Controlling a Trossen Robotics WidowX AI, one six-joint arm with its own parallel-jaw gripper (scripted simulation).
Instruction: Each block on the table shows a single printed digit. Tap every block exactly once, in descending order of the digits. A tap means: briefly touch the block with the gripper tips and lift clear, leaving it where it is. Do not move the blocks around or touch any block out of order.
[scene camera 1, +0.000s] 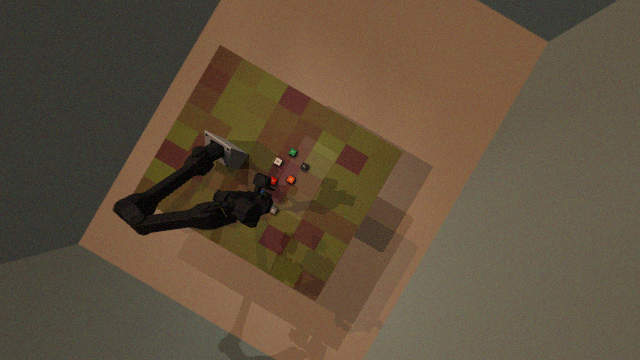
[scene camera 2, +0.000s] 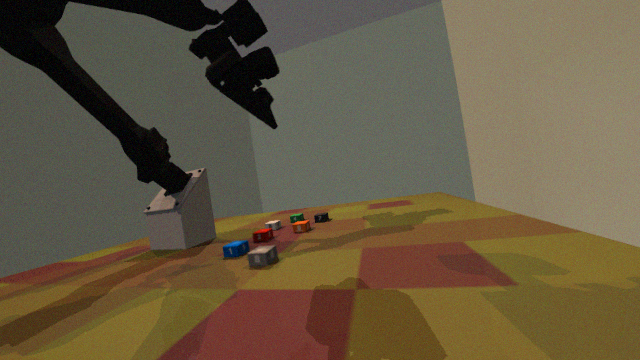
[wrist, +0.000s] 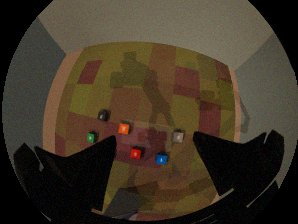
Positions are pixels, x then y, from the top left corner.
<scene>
my gripper: scene camera 1 271, 200; scene camera 2; wrist
same spot on my gripper: (wrist: 81, 179) = (scene camera 2: 263, 103)
</scene>
